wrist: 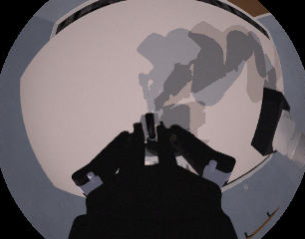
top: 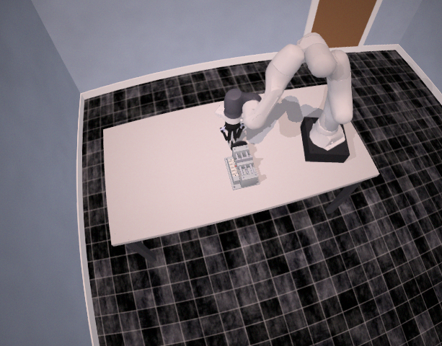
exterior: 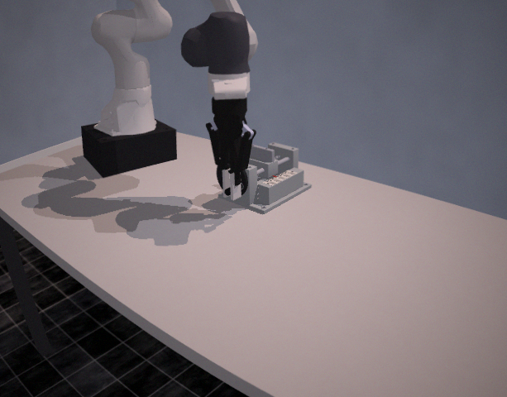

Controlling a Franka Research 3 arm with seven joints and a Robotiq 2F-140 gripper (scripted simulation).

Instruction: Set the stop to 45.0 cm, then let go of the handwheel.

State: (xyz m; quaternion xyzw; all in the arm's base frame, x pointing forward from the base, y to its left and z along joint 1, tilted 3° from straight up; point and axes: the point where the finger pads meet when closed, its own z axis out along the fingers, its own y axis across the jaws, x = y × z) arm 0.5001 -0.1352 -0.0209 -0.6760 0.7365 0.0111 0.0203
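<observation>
The grey stop fixture lies 10 mm behind my hand, 140 mm to the left of it and 10 mm above it. From my hand the other things lie so: black handwheel 10 mm behind, 20 mm to the left, 10 mm below.
</observation>
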